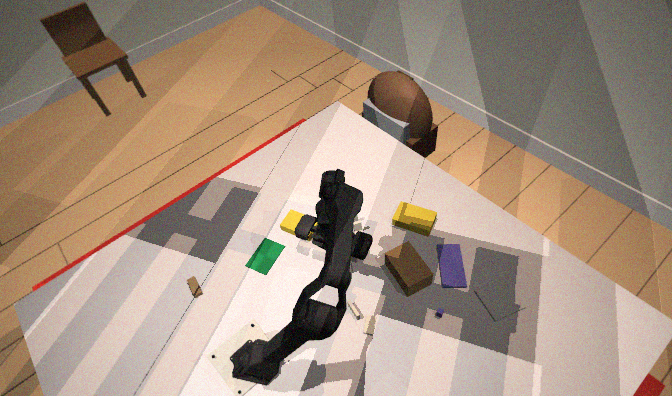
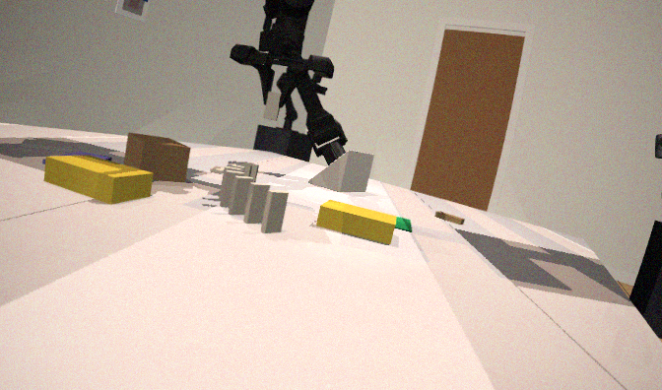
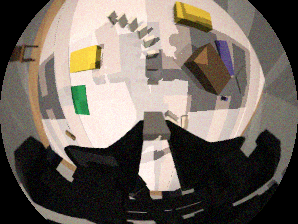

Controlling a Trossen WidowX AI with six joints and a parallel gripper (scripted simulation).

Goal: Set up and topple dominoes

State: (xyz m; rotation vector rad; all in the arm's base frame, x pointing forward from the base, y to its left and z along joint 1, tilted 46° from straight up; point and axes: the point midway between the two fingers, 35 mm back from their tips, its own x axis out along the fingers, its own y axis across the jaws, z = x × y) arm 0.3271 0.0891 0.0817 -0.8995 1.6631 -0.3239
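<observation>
My gripper tip is 15 cm short of the brown box, 13 cm above it and 12 cm to the left of it. The rest, counted from my gripper tip: purple slab: 25 cm ahead, 19 cm to the right, 15 cm below; then green flat piece: 23 cm to the left, 16 cm below, 10 cm behind; then tiny blue cube: 26 cm to the right, 14 cm below, 12 cm ahead.
</observation>
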